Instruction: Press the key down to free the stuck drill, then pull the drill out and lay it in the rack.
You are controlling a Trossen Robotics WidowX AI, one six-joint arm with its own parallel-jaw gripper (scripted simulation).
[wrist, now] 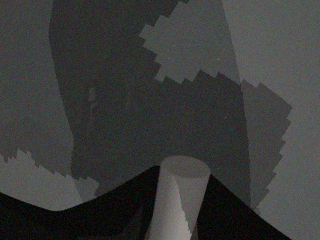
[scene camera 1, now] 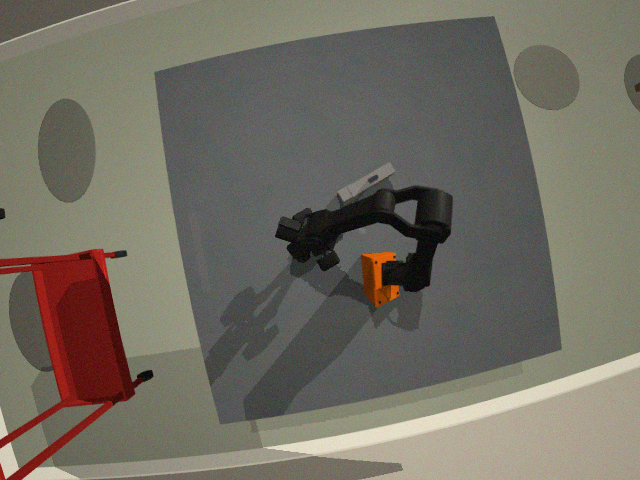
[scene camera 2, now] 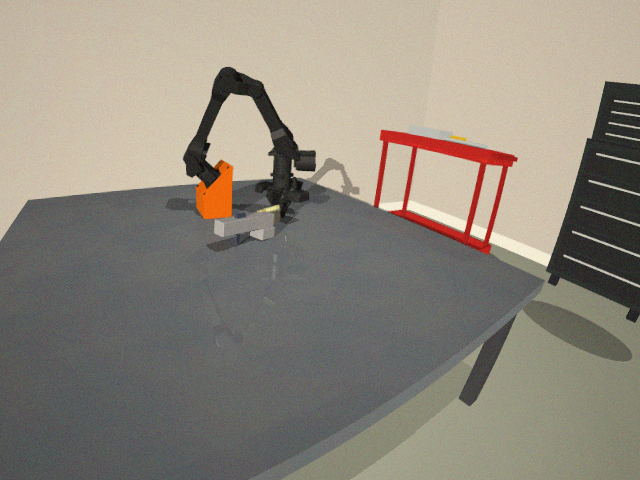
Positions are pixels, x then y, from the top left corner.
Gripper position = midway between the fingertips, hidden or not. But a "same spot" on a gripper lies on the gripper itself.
gripper: wrist; scene camera 1 315,239; scene camera 2
same spot on gripper: (wrist: pixel 132 203) = (scene camera 2: pixel 278 203)
